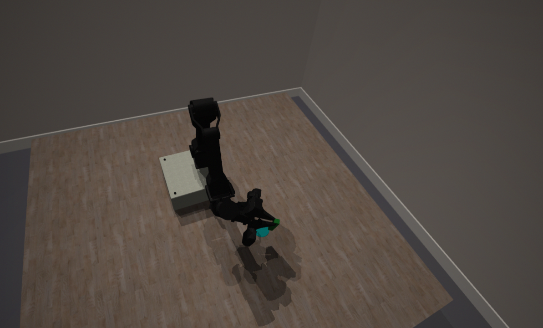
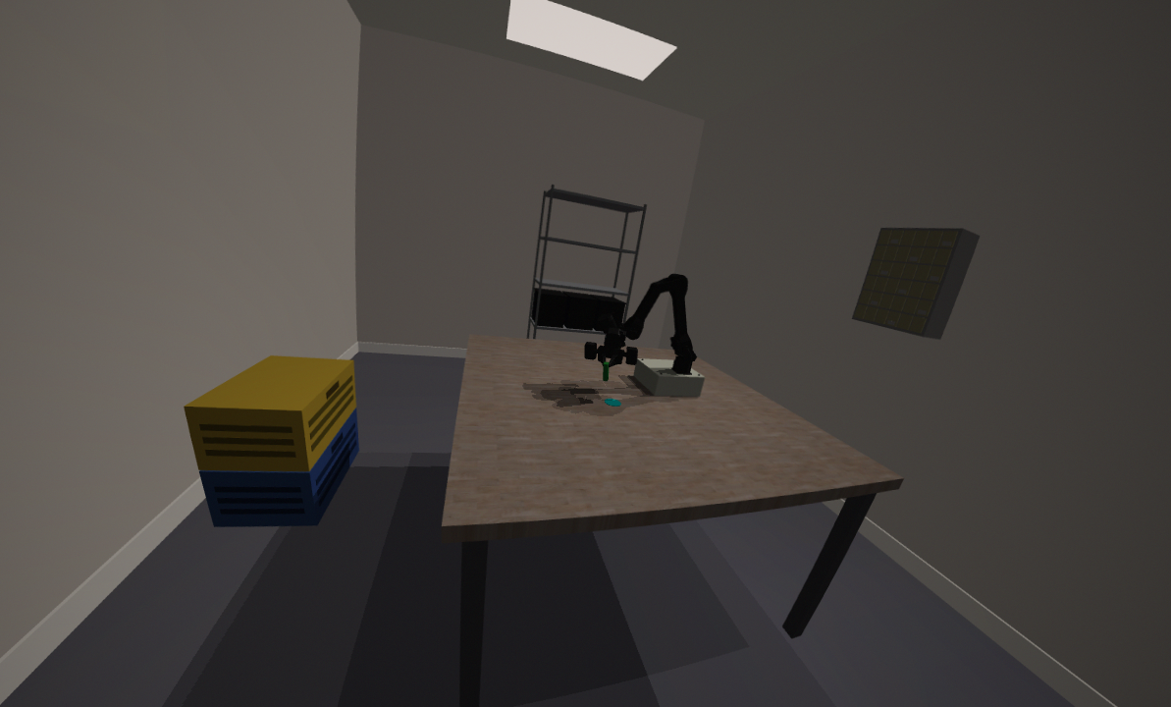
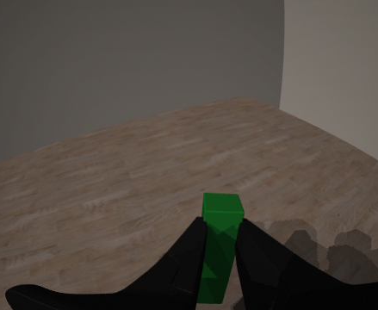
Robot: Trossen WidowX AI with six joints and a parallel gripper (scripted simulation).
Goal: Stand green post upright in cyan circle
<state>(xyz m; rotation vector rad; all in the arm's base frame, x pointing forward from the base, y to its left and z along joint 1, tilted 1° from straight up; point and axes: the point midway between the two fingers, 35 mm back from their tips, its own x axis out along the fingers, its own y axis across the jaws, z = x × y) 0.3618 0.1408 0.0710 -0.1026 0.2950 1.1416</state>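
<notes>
Now: the cyan circle 14 cm below my gripper tip, 5 cm behind it and 2 cm to the right of it. From my gripper tip the other things lie so: green post 2 cm below.
</notes>
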